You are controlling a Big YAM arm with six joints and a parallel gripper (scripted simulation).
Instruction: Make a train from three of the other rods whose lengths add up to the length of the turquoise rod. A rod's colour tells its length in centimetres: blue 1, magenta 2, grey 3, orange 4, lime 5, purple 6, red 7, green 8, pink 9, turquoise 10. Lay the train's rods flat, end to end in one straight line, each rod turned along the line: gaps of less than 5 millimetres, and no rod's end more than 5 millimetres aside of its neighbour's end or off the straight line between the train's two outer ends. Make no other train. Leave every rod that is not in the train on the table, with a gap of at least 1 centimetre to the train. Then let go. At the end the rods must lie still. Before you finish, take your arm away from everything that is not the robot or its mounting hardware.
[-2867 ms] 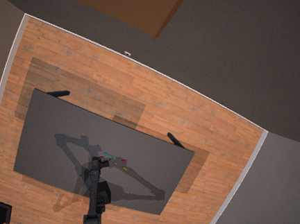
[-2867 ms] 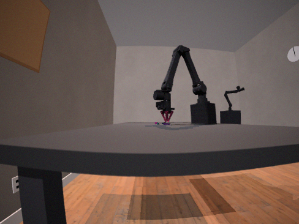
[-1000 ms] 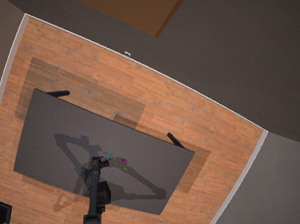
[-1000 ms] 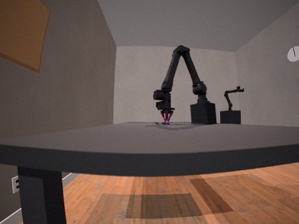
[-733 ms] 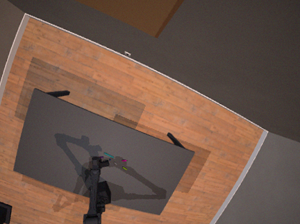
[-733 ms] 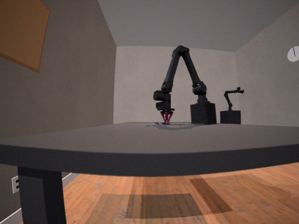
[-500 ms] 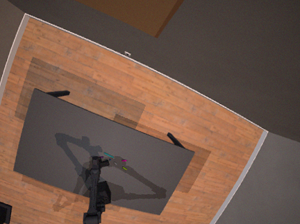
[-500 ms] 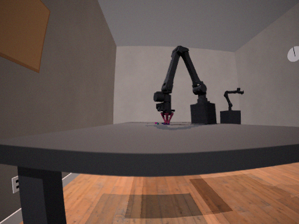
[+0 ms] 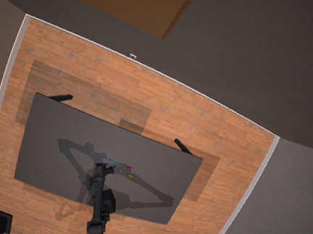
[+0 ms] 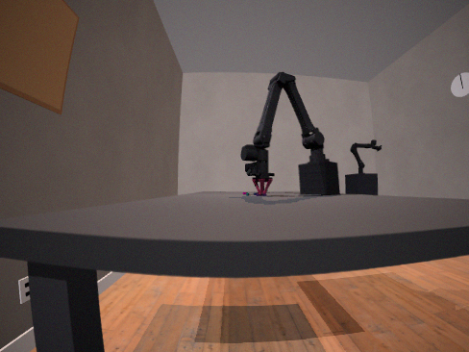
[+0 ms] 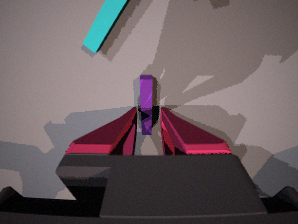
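Now: the purple rod 10 mm below my hand. Round my hand: turquoise rod 60 mm ahead, 80 mm to the right, 10 mm below; blue rod 20 mm ahead, 100 mm to the right, 10 mm below; grey rod 170 mm to the right, 10 mm below.
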